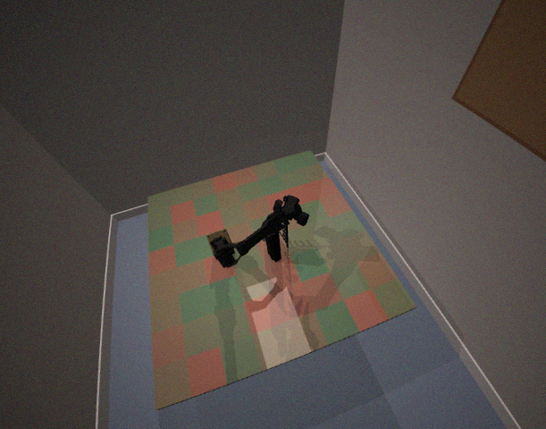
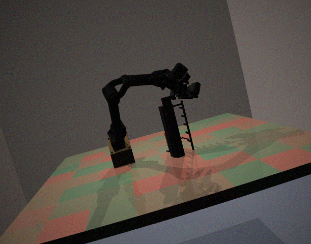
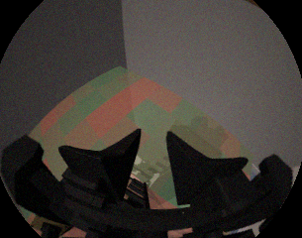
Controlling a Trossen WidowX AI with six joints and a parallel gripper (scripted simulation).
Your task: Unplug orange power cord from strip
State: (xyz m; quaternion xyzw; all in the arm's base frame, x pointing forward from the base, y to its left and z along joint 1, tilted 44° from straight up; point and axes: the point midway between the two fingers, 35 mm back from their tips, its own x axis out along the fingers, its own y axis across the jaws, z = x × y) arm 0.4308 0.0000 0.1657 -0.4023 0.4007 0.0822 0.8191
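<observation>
Right now my gripper tip is 180 mm past the orange plug, 140 mm above it and 10 mm to the right of it.
</observation>
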